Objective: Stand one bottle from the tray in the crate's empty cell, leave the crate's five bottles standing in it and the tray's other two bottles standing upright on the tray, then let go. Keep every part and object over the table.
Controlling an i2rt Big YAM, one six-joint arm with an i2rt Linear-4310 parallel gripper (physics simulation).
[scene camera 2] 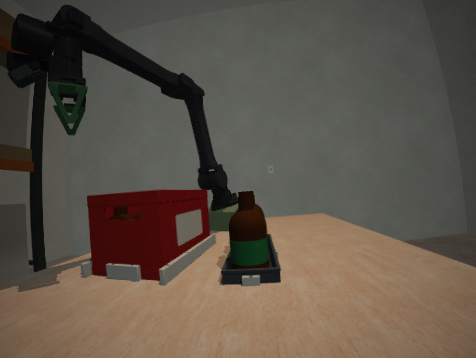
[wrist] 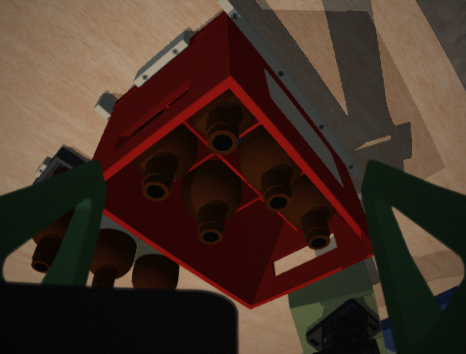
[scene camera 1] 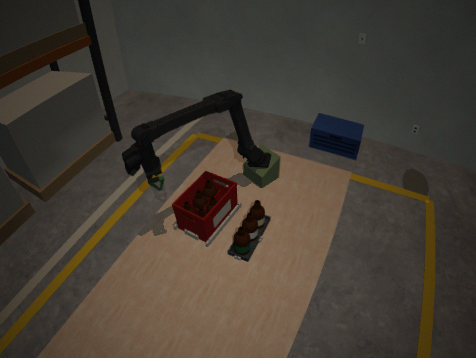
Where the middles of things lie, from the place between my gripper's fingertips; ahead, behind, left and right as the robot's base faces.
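Brown bottle (scene camera 2: 248, 236): well to the left of my hand, a hair ahead of it, a good way below it.
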